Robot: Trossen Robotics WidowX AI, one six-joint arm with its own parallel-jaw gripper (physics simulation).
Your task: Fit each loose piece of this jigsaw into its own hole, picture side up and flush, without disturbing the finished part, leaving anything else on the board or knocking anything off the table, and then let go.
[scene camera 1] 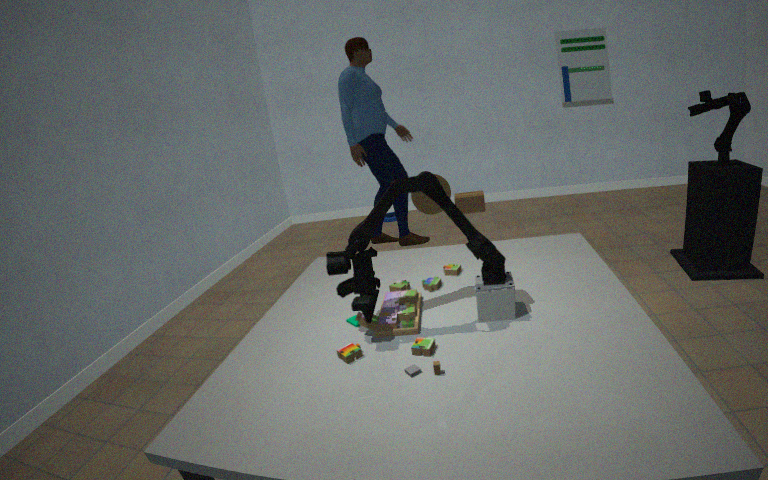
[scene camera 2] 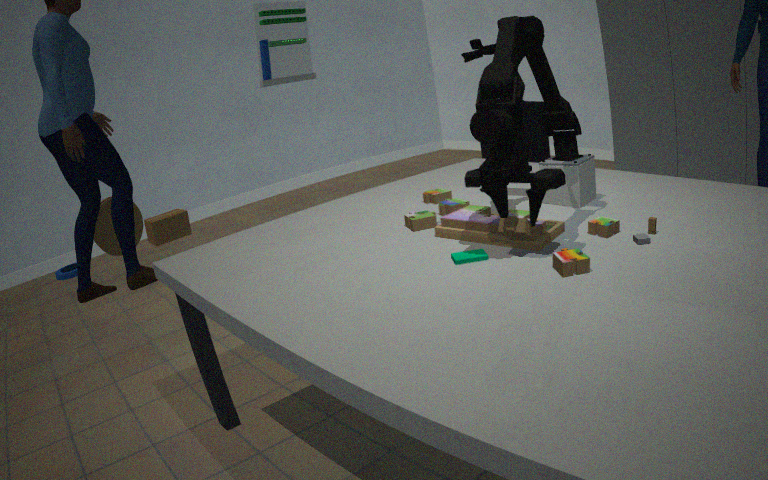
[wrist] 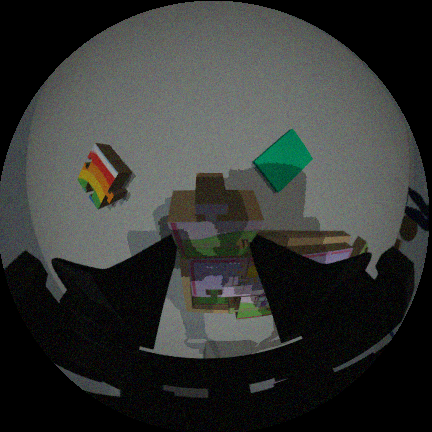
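Note:
My gripper [scene camera 1: 369, 320] [scene camera 2: 518, 221] [wrist: 213, 239] is shut on a thick jigsaw piece [scene camera 2: 516, 228] [wrist: 200, 244] with a pink edge and a lilac and green picture. The piece is over the board's near-left end in scene camera 1; it looks tilted, with its outer side wall showing broadly in the wrist view. The wooden board [scene camera 1: 420, 320] [scene camera 2: 481, 237] holds the lilac and green finished part [scene camera 1: 390, 306] [scene camera 2: 464, 216]. Loose on the table are a rainbow piece [scene camera 1: 350, 352] [scene camera 2: 570, 260] [wrist: 102, 175], a green-orange piece [scene camera 1: 423, 345] [scene camera 2: 603, 226], and other pieces [scene camera 1: 399, 285] [scene camera 1: 431, 283] [scene camera 1: 452, 268]. Fingers hide some holes.
A green tile [scene camera 1: 353, 320] [scene camera 2: 469, 256] [wrist: 283, 160] lies beside the board's outer edge. A grey flat block [scene camera 1: 412, 370] [scene camera 2: 641, 238] and a small upright wooden block [scene camera 1: 436, 367] [scene camera 2: 652, 224] are near the green-orange piece. A person [scene camera 1: 362, 107] [scene camera 2: 67, 84] is beyond the table.

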